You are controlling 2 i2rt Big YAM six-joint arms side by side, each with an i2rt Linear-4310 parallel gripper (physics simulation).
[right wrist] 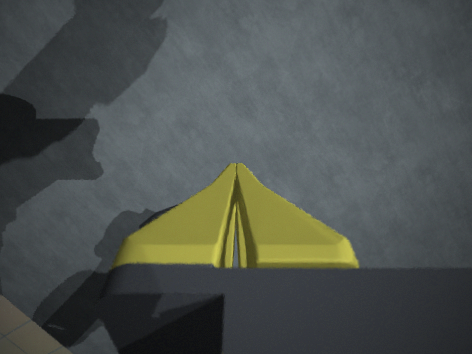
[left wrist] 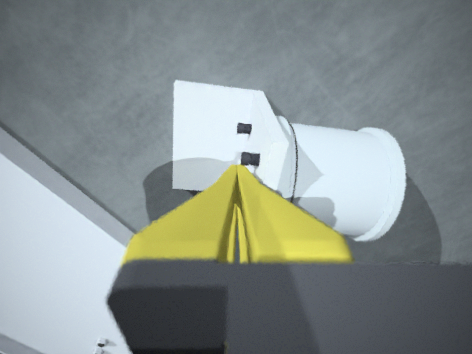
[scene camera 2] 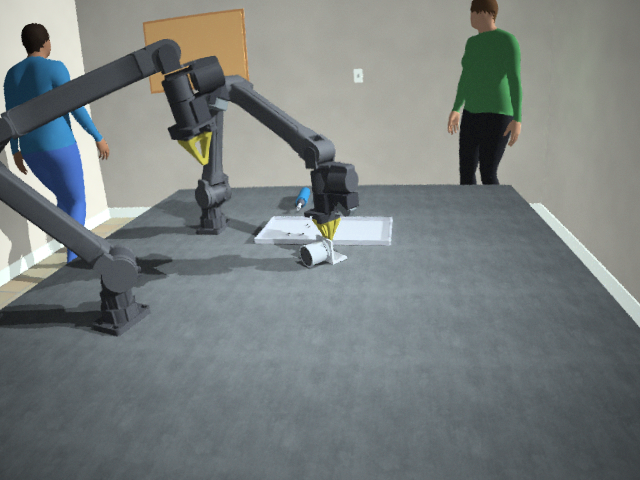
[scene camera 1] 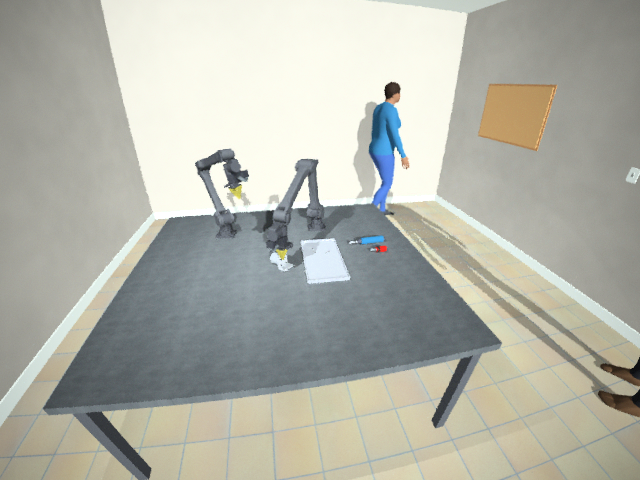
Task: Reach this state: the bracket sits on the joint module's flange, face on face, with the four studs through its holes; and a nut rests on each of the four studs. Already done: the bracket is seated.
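Frame: origin at the left arm's base, x ahead, y right, z down, level; millimetres.
Seen in the pictures: left gripper, fingertip midpoint: (left wrist: 237,176) (scene camera 2: 329,243) (scene camera 1: 282,259); right gripper, fingertip midpoint: (right wrist: 236,175) (scene camera 2: 205,164) (scene camera 1: 239,199); left arm's base at its link origin: (scene camera 2: 214,228) (scene camera 1: 316,228); right arm's base at its link origin: (scene camera 2: 122,320) (scene camera 1: 226,235).
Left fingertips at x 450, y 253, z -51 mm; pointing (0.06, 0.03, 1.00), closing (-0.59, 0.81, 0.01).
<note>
Pixels of each thing's top centre, then the offset from my left fingertips to it. "spot": a spot on its surface instead.
- white joint module at its top centre: (left wrist: 315,216) (scene camera 2: 316,241) (scene camera 1: 278,254) dx -30, dy +21, dz -16 mm
- white L-shaped bracket at its top centre: (left wrist: 213,210) (scene camera 2: 329,235) (scene camera 1: 284,256) dx +2, dy -11, dz -19 mm
- white tray at its top centre: (left wrist: 65,315) (scene camera 2: 326,227) (scene camera 1: 322,257) dx -46, dy -228, dz +35 mm
- blue-handled tool at a spot on its surface: (scene camera 2: 303,196) spot: dx -179, dy -516, dz +12 mm
- red-handled tool at its top centre: (scene camera 1: 378,246) dx -81, dy -576, dz +16 mm
The white joint module (scene camera 1: 275,258) (scene camera 2: 313,254) (left wrist: 340,170) lies on its side on the table. The white L-shaped bracket (scene camera 2: 340,257) (left wrist: 207,110) sits against its flange. In the left wrist view two dark stud or nut ends (left wrist: 244,128) (left wrist: 250,159) stand out from the bracket's face; I cannot tell which they are. My fingers hide the rest of that face. My left gripper (scene camera 1: 282,258) (scene camera 2: 329,238) (left wrist: 237,176) is shut and empty, its tips close at the bracket's upper edge. My right gripper (scene camera 1: 238,197) (scene camera 2: 206,163) (right wrist: 236,175) is shut and empty, high above the table.
A white tray (scene camera 1: 330,268) (scene camera 2: 364,230) (left wrist: 50,250) lies beside the bracket, with small dark parts (scene camera 2: 301,234) in it. A blue-handled tool (scene camera 1: 372,240) (scene camera 2: 303,196) and a red-handled tool (scene camera 1: 382,249) lie beyond the tray. A person in blue (scene camera 1: 383,129) (scene camera 2: 43,108) stands behind the table.
</note>
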